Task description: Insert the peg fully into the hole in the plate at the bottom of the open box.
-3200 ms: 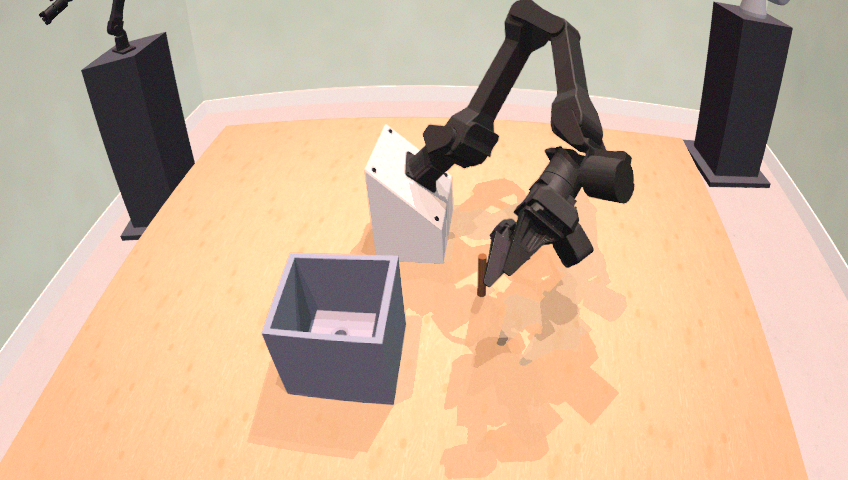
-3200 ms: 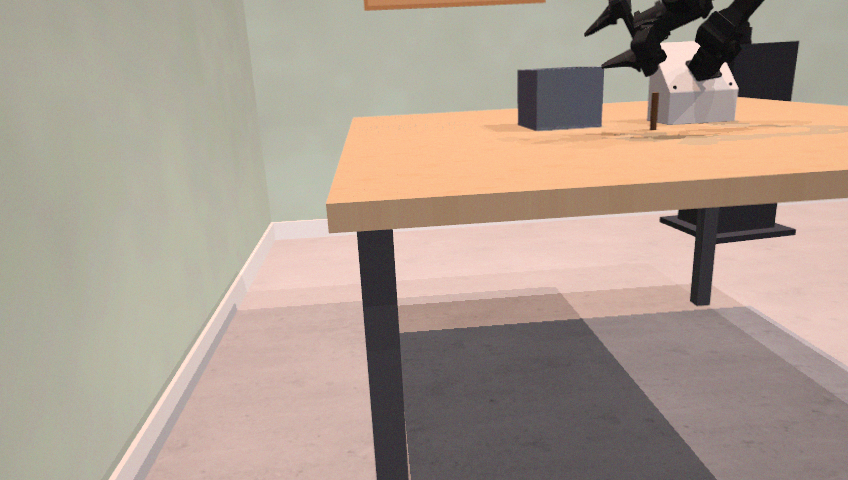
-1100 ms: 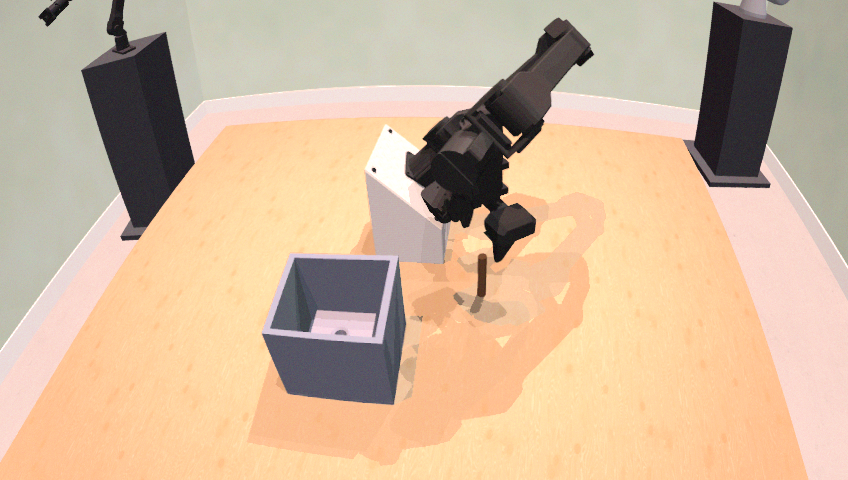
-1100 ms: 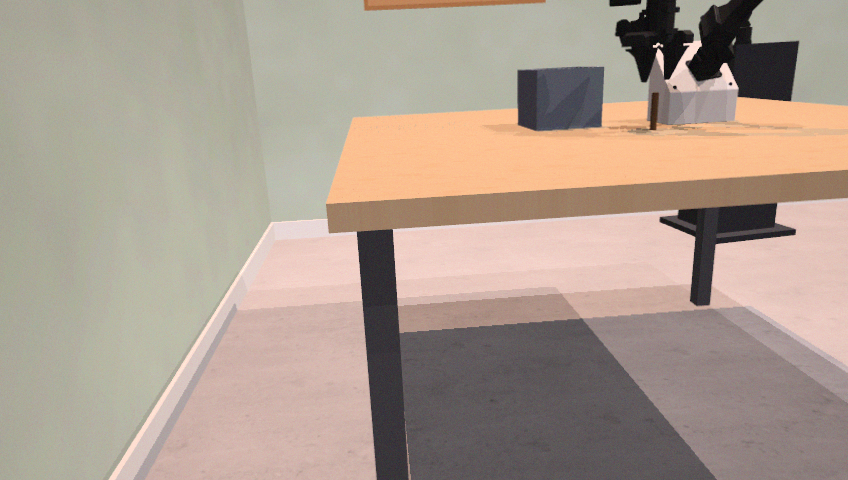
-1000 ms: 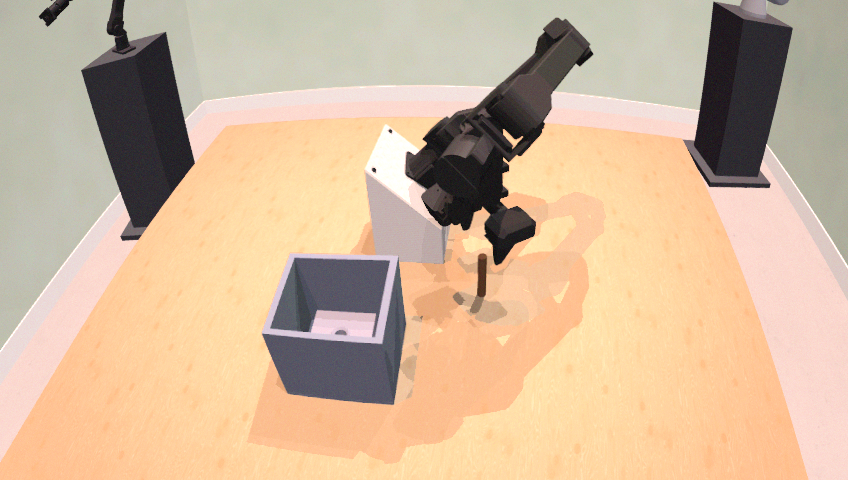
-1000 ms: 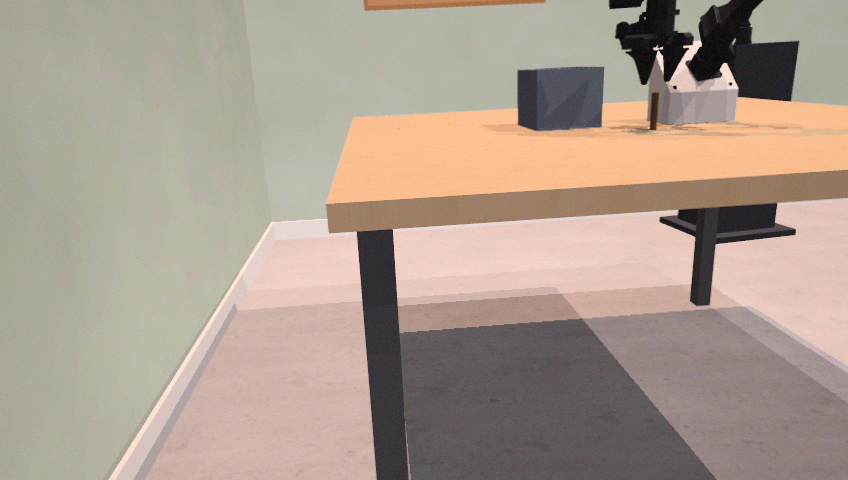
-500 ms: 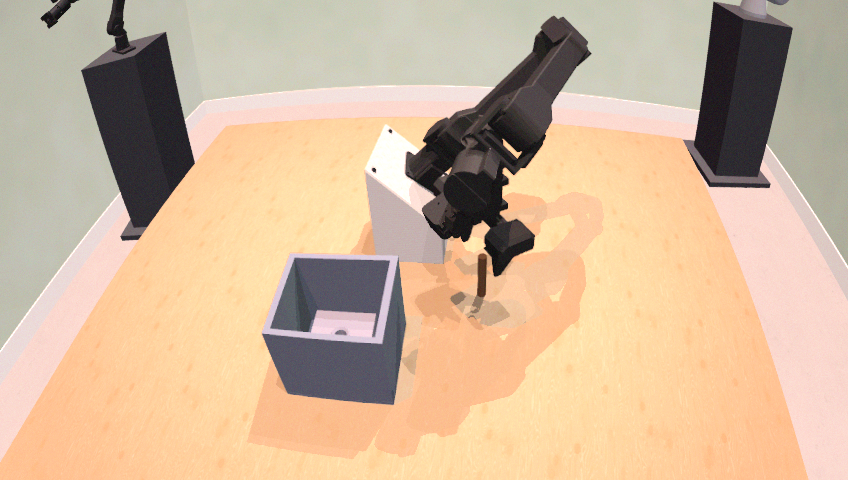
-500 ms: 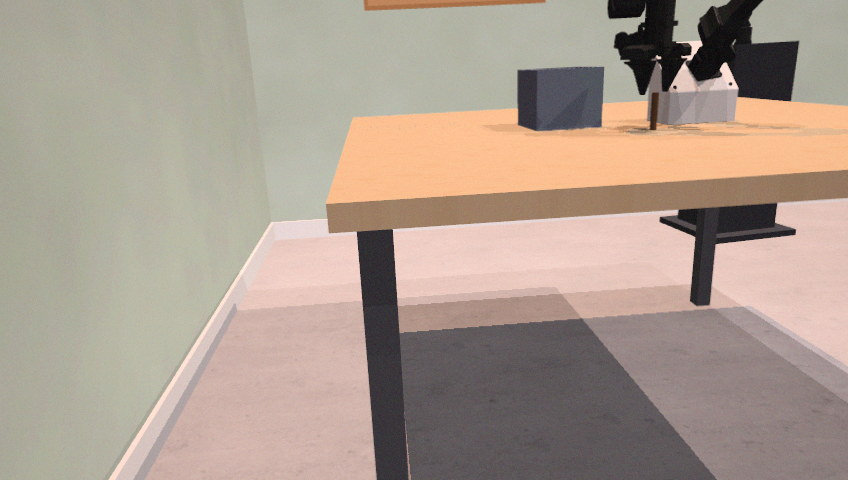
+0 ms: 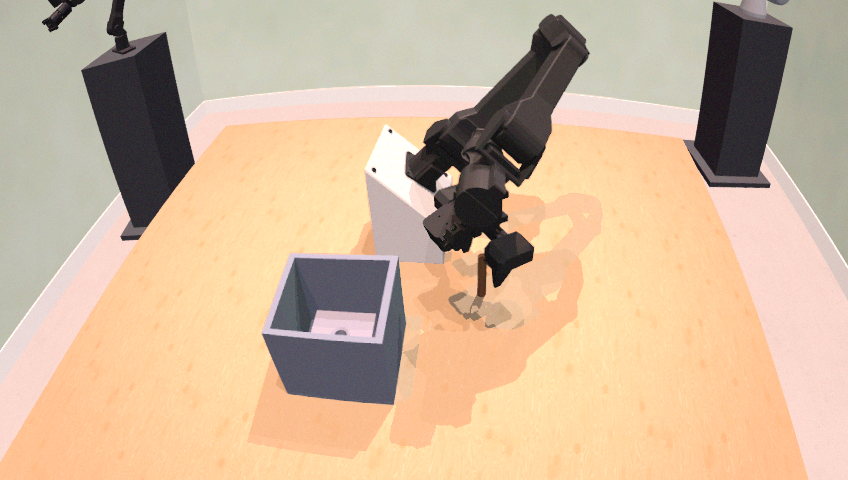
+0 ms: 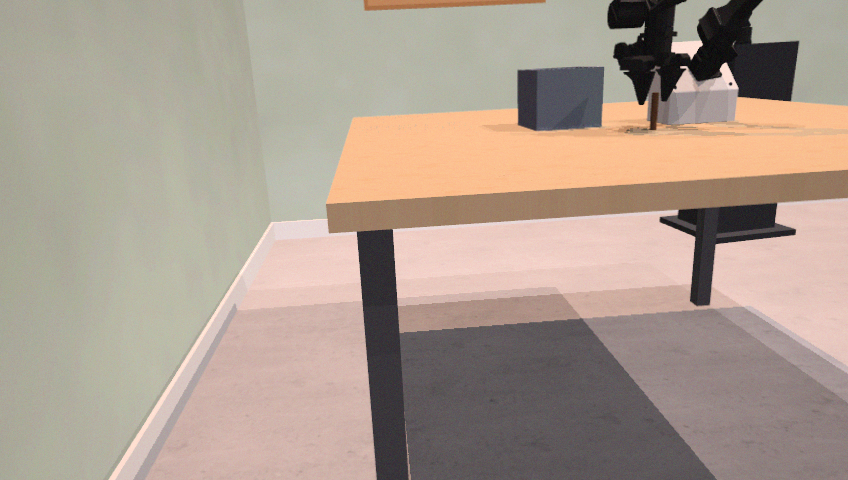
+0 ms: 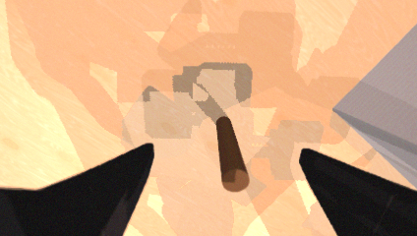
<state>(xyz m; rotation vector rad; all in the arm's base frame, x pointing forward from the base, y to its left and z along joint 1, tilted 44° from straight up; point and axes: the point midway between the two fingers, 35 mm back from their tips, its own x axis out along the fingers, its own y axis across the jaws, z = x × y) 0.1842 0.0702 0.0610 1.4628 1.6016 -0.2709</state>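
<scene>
Now: the brown peg 5 cm below my hand. From my hand the other things lie so: pale plate (20 cm to the right, 13 cm ahead, 5 cm below).
</scene>
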